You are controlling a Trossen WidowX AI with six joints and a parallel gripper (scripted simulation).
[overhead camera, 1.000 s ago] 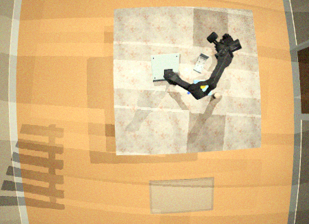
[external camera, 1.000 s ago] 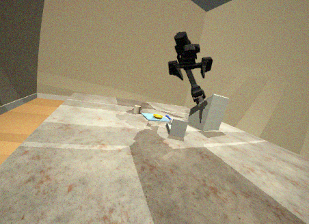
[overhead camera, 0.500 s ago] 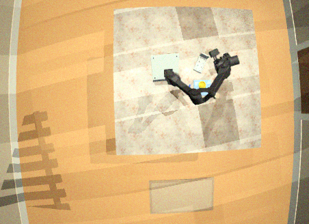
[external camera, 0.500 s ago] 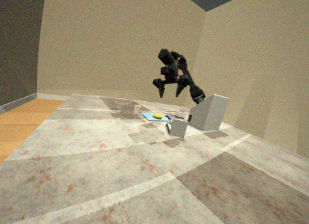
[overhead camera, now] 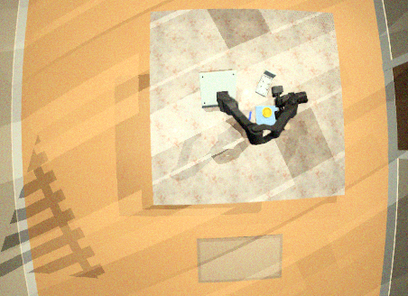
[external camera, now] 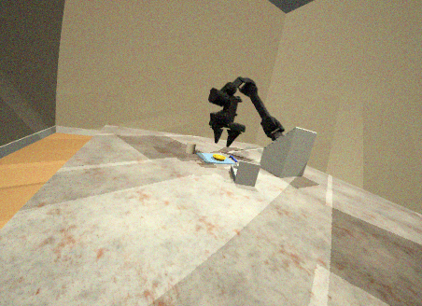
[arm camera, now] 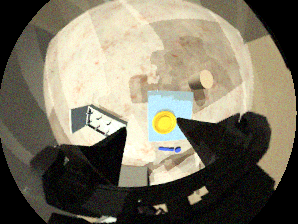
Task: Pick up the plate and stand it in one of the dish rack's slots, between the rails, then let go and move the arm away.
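The yellow plate lies 7 cm below my gripper tip, 4 cm to the right of it and 3 cm behind it. Also, from my gripper tip: white cup 13 cm to the right, 8 cm ahead, 6 cm below; then light blue mat 8 cm below, 6 cm to the right, 2 cm behind; then grey dish rack 14 cm to the left, 6 cm below, 2 cm behind.
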